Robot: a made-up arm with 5 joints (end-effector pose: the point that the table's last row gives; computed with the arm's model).
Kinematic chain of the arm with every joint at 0, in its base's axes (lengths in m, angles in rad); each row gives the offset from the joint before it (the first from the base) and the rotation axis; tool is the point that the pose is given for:
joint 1: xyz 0 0 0.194 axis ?
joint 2: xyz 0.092 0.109 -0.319 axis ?
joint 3: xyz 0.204 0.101 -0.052 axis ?
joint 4: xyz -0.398 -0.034 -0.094 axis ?
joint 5: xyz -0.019 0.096 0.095 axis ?
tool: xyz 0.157 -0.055 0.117
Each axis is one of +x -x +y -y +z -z.
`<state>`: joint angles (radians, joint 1 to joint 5).
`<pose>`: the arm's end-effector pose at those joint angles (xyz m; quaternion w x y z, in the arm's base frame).
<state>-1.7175 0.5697 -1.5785 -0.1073 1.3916</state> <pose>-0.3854 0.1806 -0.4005 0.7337 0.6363 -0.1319 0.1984</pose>
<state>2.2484 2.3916 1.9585 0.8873 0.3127</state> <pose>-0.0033 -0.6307 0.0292 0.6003 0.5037 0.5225 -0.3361</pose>
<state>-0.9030 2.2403 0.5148 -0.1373 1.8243</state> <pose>0.0342 0.0857 0.0163 0.9214 -0.2810 0.0837 0.2551</pose>
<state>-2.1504 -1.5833 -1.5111 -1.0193 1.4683</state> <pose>-0.4049 -0.0029 0.2560 0.3624 -0.0331 0.7566 -0.5433</pose>
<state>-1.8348 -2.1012 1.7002 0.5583 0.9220</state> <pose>-0.2993 0.3381 -0.3417 0.4992 -0.8313 -0.1765 -0.1692</pose>
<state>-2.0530 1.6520 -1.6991 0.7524 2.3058</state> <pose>-0.1676 0.3004 -0.4959 0.0806 -0.4329 0.3369 -0.8322</pose>
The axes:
joint 1: -z
joint 2: -x
joint 3: +z
joint 4: -y
joint 5: +x

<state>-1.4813 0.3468 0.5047 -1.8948 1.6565</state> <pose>0.1182 -0.0524 -0.3459 0.8159 -0.2333 0.5271 -0.0449</pose>
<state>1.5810 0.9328 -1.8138 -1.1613 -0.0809</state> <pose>0.0971 -0.3480 -0.4270 0.0610 -0.1152 0.0656 0.9893</pose>
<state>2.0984 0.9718 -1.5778 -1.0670 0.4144</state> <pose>-0.0321 -0.2843 -0.4536 0.2659 0.0098 0.2132 0.9401</pose>
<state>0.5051 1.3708 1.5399 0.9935 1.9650</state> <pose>0.2890 -0.1200 0.0862 0.5606 0.6465 0.4964 0.1458</pose>
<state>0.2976 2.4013 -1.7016 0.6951 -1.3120</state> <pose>0.4294 -0.3345 -0.5090 0.4882 0.5996 0.4747 0.4205</pose>
